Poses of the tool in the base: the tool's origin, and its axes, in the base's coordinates. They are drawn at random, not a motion.
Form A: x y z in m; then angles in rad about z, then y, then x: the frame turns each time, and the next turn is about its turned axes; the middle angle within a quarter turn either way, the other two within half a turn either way.
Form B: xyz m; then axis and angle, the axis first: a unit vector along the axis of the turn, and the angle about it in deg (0 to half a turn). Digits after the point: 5 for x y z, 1 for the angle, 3 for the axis.
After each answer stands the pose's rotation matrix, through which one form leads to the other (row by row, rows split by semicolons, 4 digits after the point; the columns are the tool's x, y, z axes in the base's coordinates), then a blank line. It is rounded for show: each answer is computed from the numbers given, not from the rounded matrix.
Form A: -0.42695 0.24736 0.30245 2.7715 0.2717 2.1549
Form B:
-0.42695 0.24736 0.30245 0.100 0.888 0.449 156.5
-0.8981 -0.0093 0.4397; 0.3484 0.5951 0.7242; -0.2684 0.8036 -0.5312

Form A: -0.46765 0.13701 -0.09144 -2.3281 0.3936 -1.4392
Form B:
-0.46765 0.13701 -0.09144 -0.132 0.715 -0.687 131.6
-0.6344 0.3565 0.6858; -0.6711 0.1861 -0.7176; -0.3835 -0.9155 0.1212

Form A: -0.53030 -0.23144 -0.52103 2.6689 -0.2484 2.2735
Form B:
-0.53030 -0.23144 -0.52103 -0.261 -0.863 -0.432 178.7
-0.8630 0.4613 0.2060; 0.4413 0.4900 0.7518; 0.2459 0.7397 -0.6264

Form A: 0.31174 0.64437 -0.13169 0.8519 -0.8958 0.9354
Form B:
0.31174 0.64437 -0.13169 0.699 -0.243 0.673 98.6
0.4115 -0.8604 0.3005; 0.4703 -0.0820 -0.8787; 0.7807 0.5029 0.3709

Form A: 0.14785 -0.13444 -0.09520 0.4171 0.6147 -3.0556
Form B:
0.14785 -0.13444 -0.09520 0.935 0.184 -0.304 177.4
0.7469 0.3583 -0.5601; 0.3310 -0.9310 -0.1542; -0.5767 -0.0702 -0.8139

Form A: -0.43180 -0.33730 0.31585 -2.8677 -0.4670 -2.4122
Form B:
-0.43180 -0.33730 0.31585 0.209 -0.902 0.379 160.8
-0.8596 -0.4905 -0.1429; -0.2415 0.6366 -0.7324; 0.4502 -0.5951 -0.6657

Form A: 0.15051 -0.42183 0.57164 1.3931 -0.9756 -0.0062
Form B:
0.15051 -0.42183 0.57164 0.406 -0.492 0.770 94.5
0.0991 -0.9833 -0.1525; 0.5518 0.1818 -0.8139; 0.8280 -0.0035 0.5607

